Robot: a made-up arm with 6 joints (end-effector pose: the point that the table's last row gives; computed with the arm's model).
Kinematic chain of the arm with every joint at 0, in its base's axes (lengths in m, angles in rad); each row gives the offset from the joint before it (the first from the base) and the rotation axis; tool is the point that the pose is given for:
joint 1: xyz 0 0 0.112 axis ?
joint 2: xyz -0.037 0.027 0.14 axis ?
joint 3: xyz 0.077 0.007 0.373 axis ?
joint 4: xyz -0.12 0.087 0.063 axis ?
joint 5: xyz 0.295 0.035 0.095 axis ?
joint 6: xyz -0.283 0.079 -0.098 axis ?
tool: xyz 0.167 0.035 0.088
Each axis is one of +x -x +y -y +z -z.
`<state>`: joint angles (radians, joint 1 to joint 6).
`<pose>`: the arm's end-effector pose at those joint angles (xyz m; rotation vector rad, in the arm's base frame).
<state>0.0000 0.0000 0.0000 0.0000 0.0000 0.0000</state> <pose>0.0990 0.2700 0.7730 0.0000 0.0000 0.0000</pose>
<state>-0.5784 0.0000 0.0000 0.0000 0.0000 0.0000</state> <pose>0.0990 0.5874 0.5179 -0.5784 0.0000 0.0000</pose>
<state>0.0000 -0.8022 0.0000 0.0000 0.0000 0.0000</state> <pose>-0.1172 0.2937 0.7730 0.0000 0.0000 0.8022</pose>
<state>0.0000 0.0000 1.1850 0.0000 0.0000 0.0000</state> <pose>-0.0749 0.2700 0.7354 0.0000 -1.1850 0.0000</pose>
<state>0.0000 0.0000 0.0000 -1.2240 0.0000 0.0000</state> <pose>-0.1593 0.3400 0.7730 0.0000 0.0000 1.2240</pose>
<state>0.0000 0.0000 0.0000 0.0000 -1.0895 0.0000</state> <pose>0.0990 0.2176 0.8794 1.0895 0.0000 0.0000</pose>
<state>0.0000 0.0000 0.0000 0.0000 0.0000 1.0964</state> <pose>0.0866 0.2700 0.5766 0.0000 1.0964 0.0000</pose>
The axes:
joint 1: +x
joint 2: -z
joint 3: -y
joint 4: -z
joint 5: -x
joint 6: +y

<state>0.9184 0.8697 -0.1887 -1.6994 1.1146 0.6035</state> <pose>0.1603 -0.2762 0.6378 -0.1390 -0.0814 0.4512</pose>
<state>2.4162 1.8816 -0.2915 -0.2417 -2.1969 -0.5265</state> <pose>-0.0426 -0.3810 -0.5065 -0.5246 -0.6967 1.9313</pose>
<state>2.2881 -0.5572 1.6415 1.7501 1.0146 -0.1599</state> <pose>0.0174 -0.3248 -0.2242 2.5282 1.1901 -0.9930</pose>
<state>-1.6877 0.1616 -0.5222 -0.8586 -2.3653 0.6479</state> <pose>0.2250 0.7745 -0.2413 1.1306 0.9902 -0.4339</pose>
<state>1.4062 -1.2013 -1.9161 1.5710 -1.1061 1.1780</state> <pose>0.0851 -0.2747 0.3270 0.6387 1.4728 0.2060</pose>
